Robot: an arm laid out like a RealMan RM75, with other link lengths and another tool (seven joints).
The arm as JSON. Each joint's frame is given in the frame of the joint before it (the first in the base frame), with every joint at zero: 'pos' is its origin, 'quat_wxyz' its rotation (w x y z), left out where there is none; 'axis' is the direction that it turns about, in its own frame. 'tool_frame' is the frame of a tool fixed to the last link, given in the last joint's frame.
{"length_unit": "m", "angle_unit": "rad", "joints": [
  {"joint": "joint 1", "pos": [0.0, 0.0, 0.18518], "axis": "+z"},
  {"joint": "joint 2", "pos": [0.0, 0.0, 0.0], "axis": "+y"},
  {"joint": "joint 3", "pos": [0.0, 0.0, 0.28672], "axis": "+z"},
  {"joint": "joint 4", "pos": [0.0, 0.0, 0.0], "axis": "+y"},
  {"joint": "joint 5", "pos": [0.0, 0.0, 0.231], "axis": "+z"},
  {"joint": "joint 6", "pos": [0.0, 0.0, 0.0], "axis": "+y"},
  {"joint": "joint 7", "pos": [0.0, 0.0, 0.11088], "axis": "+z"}
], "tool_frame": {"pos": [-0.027, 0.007, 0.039], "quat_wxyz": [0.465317, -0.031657, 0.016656, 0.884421]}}
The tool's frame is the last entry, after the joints.
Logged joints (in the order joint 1, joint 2, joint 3, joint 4, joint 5, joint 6, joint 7), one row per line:
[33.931 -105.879 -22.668 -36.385 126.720 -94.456 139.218]
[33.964 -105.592 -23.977 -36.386 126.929 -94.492 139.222]
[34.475 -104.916 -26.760 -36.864 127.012 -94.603 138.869]
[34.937 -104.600 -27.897 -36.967 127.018 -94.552 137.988]
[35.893 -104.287 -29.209 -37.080 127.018 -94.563 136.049]
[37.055 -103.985 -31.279 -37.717 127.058 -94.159 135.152]
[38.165 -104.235 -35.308 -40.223 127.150 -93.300 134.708]
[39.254 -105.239 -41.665 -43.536 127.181 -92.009 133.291]
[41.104 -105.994 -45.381 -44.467 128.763 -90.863 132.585]
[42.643 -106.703 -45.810 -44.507 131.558 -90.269 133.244]
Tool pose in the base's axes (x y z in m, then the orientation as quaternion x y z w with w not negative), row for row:
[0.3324 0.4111 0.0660 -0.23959 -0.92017 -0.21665 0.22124]
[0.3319 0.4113 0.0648 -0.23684 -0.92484 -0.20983 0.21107]
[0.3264 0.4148 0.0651 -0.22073 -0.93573 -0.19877 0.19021]
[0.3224 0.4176 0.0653 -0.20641 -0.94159 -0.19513 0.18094]
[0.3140 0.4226 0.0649 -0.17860 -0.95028 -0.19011 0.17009]
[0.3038 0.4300 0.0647 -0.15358 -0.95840 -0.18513 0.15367]
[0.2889 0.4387 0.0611 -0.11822 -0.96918 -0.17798 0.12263]
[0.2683 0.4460 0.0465 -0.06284 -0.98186 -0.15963 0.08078]
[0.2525 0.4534 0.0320 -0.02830 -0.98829 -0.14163 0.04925]
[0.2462 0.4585 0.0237 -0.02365 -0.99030 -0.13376 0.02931]
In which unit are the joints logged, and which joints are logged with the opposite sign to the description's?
The joints are logged in degrees. Opposite sign: joint 2, joint 5.
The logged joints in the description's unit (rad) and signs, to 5 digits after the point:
[0.59221 1.84794 -0.39563 -0.63504 -2.21168 -1.64857 2.42981]
[0.59278 1.84293 -0.41848 -0.63506 -2.21533 -1.64920 2.42988]
[0.60170 1.83113 -0.46705 -0.64340 -2.21678 -1.65113 2.42372]
[0.60977 1.82561 -0.48689 -0.64520 -2.21688 -1.65024 2.40834]
[0.62645 1.82015 -0.50979 -0.64717 -2.21688 -1.65044 2.37450]
[0.64673 1.81488 -0.54592 -0.65829 -2.21758 -1.64338 2.35885]
[0.66610 1.81924 -0.61624 -0.70202 -2.21919 -1.62839 2.35110]
[0.68511 1.83677 -0.72719 -0.75985 -2.21973 -1.60586 2.32637]
[0.71740 1.84994 -0.79205 -0.77610 -2.24734 -1.58586 2.31404]
[0.74426 1.86232 -0.79954 -0.77679 -2.29612 -1.57549 2.32555]

